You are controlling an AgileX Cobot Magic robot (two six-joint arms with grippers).
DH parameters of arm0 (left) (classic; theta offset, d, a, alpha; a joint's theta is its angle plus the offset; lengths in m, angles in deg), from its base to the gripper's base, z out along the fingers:
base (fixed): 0 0 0 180
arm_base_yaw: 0 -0.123 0 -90
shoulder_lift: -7.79 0 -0.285 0
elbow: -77.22 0 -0.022 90
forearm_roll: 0 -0.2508 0 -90
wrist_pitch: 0 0 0.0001 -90
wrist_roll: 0 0.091 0 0
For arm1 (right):
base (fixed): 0 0 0 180
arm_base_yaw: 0 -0.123 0 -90
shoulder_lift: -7.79 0 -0.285 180
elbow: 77.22 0 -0.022 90
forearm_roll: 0 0.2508 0 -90
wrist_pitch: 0 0 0.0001 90
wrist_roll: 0 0.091 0 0
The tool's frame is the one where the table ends.
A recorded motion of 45 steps. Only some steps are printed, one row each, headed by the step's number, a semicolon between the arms.
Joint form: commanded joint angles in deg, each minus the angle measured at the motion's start. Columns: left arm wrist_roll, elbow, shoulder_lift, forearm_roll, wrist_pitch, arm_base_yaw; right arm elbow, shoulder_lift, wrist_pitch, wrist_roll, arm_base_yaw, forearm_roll.
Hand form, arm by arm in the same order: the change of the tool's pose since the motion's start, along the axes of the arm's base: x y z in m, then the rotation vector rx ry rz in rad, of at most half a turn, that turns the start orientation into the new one. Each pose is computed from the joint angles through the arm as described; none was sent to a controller.
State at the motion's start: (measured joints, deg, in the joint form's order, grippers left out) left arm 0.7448 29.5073 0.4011 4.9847 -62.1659 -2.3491; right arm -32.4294 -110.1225 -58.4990 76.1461 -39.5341 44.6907
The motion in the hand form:
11: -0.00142 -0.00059 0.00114 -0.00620 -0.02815 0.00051; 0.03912 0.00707 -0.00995 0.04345 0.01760 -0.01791
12: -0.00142 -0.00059 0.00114 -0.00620 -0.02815 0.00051; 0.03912 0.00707 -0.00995 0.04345 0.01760 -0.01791
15: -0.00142 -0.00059 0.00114 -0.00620 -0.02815 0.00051; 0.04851 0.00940 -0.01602 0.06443 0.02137 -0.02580
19: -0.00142 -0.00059 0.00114 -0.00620 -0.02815 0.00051; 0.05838 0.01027 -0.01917 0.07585 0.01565 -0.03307
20: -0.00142 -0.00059 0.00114 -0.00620 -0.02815 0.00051; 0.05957 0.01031 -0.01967 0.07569 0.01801 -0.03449
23: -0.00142 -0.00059 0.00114 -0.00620 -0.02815 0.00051; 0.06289 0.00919 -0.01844 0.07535 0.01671 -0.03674
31: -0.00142 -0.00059 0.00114 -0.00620 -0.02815 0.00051; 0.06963 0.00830 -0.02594 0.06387 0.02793 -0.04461
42: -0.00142 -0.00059 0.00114 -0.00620 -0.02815 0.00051; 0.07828 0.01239 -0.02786 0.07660 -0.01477 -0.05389
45: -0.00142 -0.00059 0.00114 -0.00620 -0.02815 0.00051; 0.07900 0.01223 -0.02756 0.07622 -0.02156 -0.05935
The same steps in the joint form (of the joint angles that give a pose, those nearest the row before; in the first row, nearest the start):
11: -0.06 0.00 0.74 0.40 0.86 -0.17; -8.59 -5.50 4.13 1.09 4.24 -2.81
12: -0.06 0.00 0.74 0.40 0.86 -0.17; -8.59 -5.50 4.13 1.09 4.24 -2.81
15: -0.06 0.00 0.74 0.40 0.86 -0.17; -10.83 -7.62 4.58 2.46 4.98 -3.49
19: -0.06 0.00 0.74 0.40 0.86 -0.17; -13.00 -9.22 4.87 2.98 5.90 -4.13
20: -0.06 0.00 0.74 0.40 0.86 -0.17; -13.29 -9.40 5.10 2.86 6.02 -4.07
23: -0.06 0.00 0.74 0.40 0.86 -0.17; -13.86 -9.40 5.56 2.52 6.53 -4.24
31: -0.06 0.00 0.74 0.40 0.86 -0.17; -15.41 -11.29 5.96 2.01 7.28 -4.30
42: -0.06 0.00 0.74 0.40 0.86 -0.17; -17.70 -13.23 3.78 2.81 7.28 -4.47
45: -0.06 0.00 0.74 0.40 0.86 -0.17; -17.88 -13.35 3.38 2.69 7.28 -4.18

